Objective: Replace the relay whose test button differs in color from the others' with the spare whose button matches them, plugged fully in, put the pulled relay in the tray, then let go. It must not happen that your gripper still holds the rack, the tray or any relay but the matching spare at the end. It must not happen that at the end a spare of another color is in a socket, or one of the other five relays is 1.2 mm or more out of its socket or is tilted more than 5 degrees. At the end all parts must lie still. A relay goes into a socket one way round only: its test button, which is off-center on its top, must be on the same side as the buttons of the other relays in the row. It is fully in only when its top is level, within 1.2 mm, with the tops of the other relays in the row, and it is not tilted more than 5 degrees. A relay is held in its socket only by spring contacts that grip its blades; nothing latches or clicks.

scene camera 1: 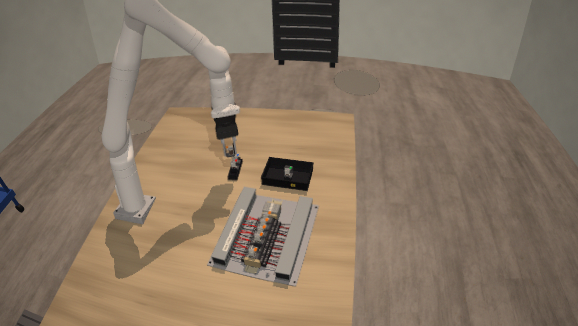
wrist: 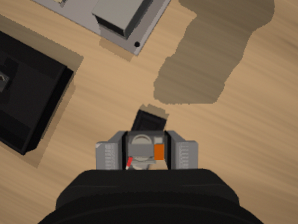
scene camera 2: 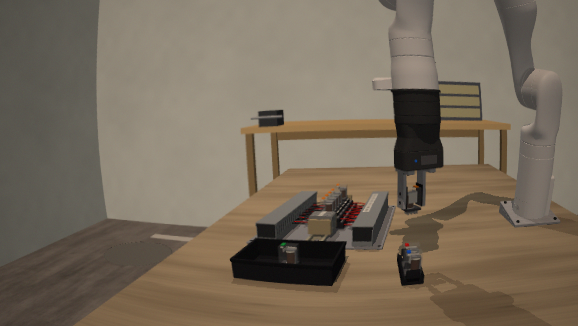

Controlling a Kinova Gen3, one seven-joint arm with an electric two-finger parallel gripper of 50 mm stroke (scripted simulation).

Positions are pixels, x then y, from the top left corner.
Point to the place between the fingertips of my gripper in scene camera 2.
411,206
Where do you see a black tray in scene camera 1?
273,175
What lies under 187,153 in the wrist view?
My gripper.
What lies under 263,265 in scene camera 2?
A black tray.
